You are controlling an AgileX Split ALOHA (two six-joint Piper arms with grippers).
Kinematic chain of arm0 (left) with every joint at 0, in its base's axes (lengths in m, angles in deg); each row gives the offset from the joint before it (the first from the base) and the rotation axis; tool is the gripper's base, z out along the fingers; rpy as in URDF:
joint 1: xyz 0 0 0.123 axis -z
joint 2: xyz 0 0 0 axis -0.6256 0.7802 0
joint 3: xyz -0.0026 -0.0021 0.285 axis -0.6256 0.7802 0
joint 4: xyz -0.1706 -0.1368 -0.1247 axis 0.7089 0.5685 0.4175
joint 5: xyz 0 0 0 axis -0.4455 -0.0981 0.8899
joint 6: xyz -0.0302 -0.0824 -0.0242 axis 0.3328 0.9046 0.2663
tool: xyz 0 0 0 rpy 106.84 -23.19 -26.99
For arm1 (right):
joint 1: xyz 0 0 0.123 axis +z
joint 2: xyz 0 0 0 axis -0.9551 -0.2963 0
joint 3: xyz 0.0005 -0.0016 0.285 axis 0.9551 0.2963 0
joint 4: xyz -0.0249 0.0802 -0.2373 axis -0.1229 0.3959 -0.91
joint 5: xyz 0 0 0 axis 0.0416 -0.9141 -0.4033
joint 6: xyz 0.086 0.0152 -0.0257 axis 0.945 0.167 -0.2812
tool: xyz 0 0 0 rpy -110.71 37.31 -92.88
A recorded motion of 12 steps. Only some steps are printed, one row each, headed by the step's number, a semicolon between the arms.
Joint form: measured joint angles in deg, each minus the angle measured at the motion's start. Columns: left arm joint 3, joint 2, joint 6, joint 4, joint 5, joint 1; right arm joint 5, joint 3, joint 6, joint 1, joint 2, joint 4.
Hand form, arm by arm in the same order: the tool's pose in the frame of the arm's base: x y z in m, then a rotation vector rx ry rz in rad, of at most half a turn. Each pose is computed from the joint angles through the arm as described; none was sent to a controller.
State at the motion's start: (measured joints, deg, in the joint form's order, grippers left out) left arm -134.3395 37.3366 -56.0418 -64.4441 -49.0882 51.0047; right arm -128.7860 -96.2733 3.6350 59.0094 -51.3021 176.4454
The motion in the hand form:
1: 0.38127 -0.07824 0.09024 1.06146 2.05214 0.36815; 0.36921 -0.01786 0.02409 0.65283 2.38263 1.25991
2: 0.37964 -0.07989 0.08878 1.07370 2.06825 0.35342; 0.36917 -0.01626 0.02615 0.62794 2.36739 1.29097
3: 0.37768 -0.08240 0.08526 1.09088 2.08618 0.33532; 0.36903 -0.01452 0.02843 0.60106 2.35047 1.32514
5: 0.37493 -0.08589 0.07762 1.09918 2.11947 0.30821; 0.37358 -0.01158 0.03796 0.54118 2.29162 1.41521
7: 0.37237 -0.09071 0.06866 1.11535 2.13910 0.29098; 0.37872 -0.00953 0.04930 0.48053 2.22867 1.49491
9: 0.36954 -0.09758 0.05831 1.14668 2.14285 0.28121; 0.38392 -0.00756 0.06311 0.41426 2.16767 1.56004
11: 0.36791 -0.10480 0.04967 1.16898 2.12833 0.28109; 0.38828 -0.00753 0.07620 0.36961 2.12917 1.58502
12: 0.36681 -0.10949 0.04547 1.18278 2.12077 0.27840; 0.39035 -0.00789 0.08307 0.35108 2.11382 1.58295
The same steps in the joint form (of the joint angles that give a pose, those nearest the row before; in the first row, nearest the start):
1: 0.00 0.00 0.25 0.00 0.67 0.30; -1.02 0.00 -0.87 0.00 0.00 0.00
2: 0.00 0.00 0.48 -0.07 1.91 0.52; -2.67 0.00 -1.48 0.00 0.00 0.05
3: 0.00 0.32 1.04 -0.50 3.09 0.85; -4.47 0.00 -2.08 0.00 0.00 0.05
5: 0.00 1.27 2.13 -0.56 4.23 1.39; -9.14 -1.13 -2.25 0.00 0.11 -0.04
7: 0.00 2.57 2.59 -0.43 4.45 2.18; -13.51 -2.44 -2.25 0.00 0.45 -0.04
9: 0.00 4.21 2.59 -0.50 3.88 3.30; -17.36 -3.80 -2.12 0.11 1.21 -0.09
11: -0.07 5.80 2.54 -0.56 2.24 4.50; -19.18 -4.85 -1.63 0.11 2.39 -0.24
12: -0.18 6.59 2.54 -0.56 1.58 5.25; -19.45 -5.24 -1.53 0.11 3.20 -0.17

